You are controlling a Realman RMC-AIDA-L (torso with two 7-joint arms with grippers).
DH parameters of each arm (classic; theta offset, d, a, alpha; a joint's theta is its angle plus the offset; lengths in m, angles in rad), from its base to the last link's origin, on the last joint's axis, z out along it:
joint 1: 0 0.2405 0 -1.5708
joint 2: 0 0 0 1.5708
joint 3: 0 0.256 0 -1.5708
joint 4: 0 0 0 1.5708
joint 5: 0 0.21 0 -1.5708
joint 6: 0 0 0 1.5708
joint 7: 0 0.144 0 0
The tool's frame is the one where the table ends.
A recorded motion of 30 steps. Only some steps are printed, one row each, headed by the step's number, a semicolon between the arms.
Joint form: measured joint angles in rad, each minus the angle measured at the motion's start. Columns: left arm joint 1, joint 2, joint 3, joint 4, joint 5, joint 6, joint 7; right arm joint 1, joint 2, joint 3, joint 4, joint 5, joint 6, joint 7.
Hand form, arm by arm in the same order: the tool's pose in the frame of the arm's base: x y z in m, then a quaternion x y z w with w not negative. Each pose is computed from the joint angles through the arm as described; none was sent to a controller.
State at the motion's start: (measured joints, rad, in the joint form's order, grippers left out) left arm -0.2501 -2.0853 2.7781 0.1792 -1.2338 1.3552 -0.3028; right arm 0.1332 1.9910 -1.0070 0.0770 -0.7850 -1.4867 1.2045
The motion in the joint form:
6: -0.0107 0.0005 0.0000 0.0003 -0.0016 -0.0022 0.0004; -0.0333 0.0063 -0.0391 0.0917 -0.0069 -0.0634 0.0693
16: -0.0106 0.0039 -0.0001 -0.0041 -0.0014 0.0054 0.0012; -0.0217 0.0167 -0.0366 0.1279 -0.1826 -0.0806 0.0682
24: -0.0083 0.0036 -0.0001 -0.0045 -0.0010 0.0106 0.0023; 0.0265 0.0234 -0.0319 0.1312 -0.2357 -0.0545 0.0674
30: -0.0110 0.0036 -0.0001 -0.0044 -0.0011 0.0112 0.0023; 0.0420 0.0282 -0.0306 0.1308 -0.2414 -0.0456 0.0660
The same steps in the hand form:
6: -0.3510 0.2547 -0.0289 -0.66851 -0.30481 -0.35715 0.57674; 0.4035 0.1476 -0.0109 -0.52848 0.61037 0.47734 0.34684
16: -0.3519 0.2547 -0.0263 -0.66879 -0.30014 -0.35695 0.57898; 0.3856 0.1355 -0.0380 -0.56813 0.63116 0.45368 0.27025
24: -0.3519 0.2538 -0.0259 -0.66832 -0.29879 -0.35778 0.57971; 0.3767 0.1493 -0.0481 -0.59210 0.62830 0.44229 0.24297
30: -0.3511 0.2548 -0.0259 -0.66863 -0.29772 -0.35882 0.57926; 0.3737 0.1546 -0.0511 -0.59723 0.62623 0.44098 0.23812

